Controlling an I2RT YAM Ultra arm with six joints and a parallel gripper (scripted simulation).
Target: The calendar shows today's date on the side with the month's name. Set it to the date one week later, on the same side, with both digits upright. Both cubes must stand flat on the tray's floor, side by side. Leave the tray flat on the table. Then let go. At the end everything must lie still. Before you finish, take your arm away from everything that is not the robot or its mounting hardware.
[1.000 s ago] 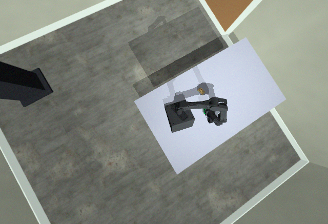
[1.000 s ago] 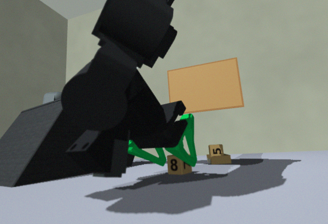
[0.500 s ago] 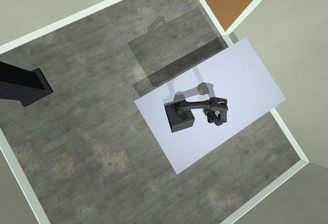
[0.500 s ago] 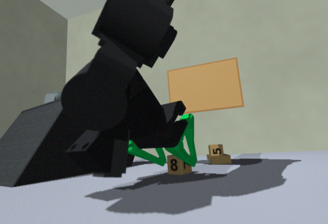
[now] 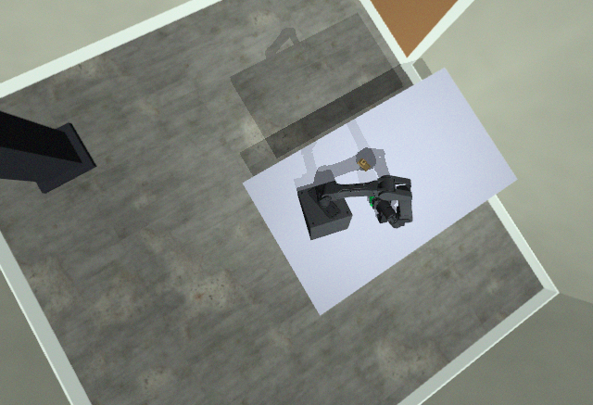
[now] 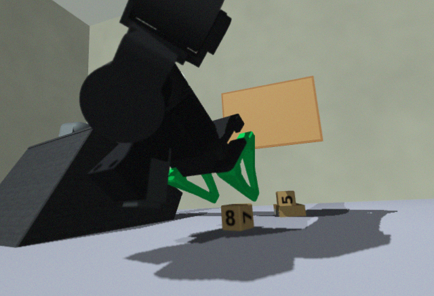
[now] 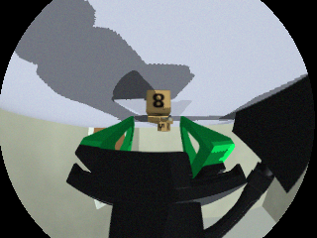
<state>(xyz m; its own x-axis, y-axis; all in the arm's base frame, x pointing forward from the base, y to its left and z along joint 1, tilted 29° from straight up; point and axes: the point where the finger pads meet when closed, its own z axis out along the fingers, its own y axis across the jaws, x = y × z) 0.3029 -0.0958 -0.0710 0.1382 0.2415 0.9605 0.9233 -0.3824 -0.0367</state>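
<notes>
Now: hand 3 cm above the wooden cube and 1 cm to the right of it. Also, from my hand: wooden tray (17 cm to the left, 5 cm ahead, 3 cm below).
</notes>
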